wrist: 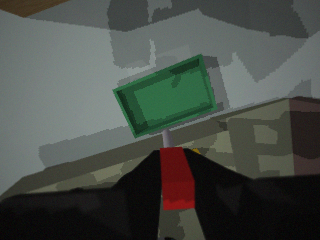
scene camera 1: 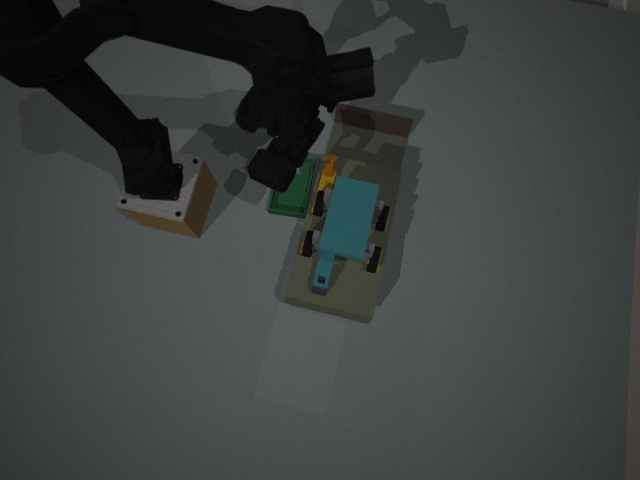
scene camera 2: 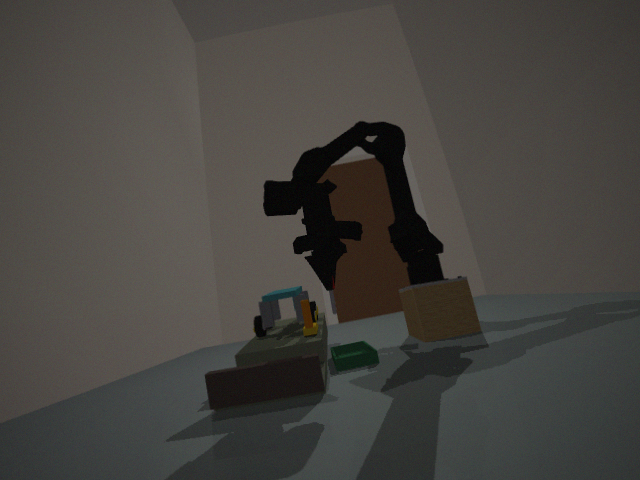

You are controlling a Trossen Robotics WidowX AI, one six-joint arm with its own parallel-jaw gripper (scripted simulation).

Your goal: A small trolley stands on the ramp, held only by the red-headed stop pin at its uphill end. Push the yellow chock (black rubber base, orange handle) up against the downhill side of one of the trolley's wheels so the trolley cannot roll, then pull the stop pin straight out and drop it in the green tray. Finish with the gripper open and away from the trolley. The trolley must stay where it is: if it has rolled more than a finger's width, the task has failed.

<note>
My gripper carries a red-headed stop pin. Also in view: a blue trolley, a dark brown end wall and a green tray.
My gripper also shows in the wrist view and in scene camera 2.
</note>
